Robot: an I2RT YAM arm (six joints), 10 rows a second.
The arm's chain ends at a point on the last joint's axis. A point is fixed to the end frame.
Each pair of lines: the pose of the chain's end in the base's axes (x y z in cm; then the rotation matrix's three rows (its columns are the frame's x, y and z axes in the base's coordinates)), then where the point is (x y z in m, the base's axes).
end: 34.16 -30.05 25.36; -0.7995 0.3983 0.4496; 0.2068 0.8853 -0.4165; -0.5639 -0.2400 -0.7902
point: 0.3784 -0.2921 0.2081
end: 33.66 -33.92 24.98; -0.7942 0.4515 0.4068; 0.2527 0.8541 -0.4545; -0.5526 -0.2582 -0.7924
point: 0.3730 -0.3338 0.2036
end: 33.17 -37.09 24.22; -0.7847 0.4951 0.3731; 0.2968 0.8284 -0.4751; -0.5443 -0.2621 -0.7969
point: 0.3679 -0.3674 0.1956
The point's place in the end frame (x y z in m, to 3 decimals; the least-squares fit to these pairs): -0.002 0.033 0.049
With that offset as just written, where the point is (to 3 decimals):
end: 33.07 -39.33 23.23; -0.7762 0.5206 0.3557; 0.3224 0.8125 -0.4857; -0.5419 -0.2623 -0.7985
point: 0.367 -0.391 0.186
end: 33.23 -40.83 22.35; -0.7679 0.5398 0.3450; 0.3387 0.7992 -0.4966; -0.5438 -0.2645 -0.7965
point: 0.369 -0.407 0.177
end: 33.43 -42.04 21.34; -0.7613 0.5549 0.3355; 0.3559 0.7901 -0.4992; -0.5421 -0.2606 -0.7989
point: 0.371 -0.419 0.167
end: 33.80 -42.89 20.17; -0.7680 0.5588 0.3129; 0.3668 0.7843 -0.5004; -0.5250 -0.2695 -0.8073
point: 0.373 -0.428 0.154
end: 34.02 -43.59 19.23; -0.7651 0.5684 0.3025; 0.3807 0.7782 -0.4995; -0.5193 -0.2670 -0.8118
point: 0.375 -0.435 0.145
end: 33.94 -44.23 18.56; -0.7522 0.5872 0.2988; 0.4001 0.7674 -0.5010; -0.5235 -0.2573 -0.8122
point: 0.375 -0.442 0.138
